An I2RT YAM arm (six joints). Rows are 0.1 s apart.
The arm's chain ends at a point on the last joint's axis. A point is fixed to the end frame.
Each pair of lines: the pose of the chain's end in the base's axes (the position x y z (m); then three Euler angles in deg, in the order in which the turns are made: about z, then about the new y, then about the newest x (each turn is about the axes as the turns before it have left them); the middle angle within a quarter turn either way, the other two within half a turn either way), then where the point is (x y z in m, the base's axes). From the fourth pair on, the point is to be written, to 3 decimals.
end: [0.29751, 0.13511, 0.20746, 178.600, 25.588, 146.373]
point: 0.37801 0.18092 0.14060
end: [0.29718, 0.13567, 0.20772, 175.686, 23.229, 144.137]
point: 0.37661 0.18124 0.13943
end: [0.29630, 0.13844, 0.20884, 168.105, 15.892, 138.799]
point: 0.37225 0.18357 0.13642
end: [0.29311, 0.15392, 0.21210, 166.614, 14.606, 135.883]
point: 0.369 0.202 0.141
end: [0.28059, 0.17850, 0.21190, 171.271, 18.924, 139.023]
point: 0.358 0.227 0.143
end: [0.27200, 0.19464, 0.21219, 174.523, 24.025, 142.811]
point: 0.353 0.241 0.146
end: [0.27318, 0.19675, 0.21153, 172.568, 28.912, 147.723]
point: 0.362 0.231 0.148
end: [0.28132, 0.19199, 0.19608, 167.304, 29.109, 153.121]
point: 0.373 0.209 0.130
